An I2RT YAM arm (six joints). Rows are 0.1 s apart.
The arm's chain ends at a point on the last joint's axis. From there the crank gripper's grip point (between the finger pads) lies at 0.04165 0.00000 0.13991 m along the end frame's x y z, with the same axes.
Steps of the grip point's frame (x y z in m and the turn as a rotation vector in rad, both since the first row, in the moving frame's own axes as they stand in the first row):
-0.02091 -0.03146 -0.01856 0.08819 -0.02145 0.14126
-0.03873 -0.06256 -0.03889 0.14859 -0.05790 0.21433
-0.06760 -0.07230 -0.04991 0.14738 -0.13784 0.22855
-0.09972 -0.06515 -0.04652 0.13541 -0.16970 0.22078
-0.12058 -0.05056 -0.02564 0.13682 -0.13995 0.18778
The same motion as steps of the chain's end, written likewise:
-0.01837 -0.02478 -0.01913 0.08819 -0.02145 0.14126
-0.03192 -0.04980 -0.04016 0.14859 -0.05790 0.21433
-0.04948 -0.05876 -0.05343 0.14738 -0.13784 0.22855
-0.07683 -0.05248 -0.05082 0.13541 -0.16970 0.22078
-0.10189 -0.03715 -0.02927 0.13682 -0.13995 0.18778

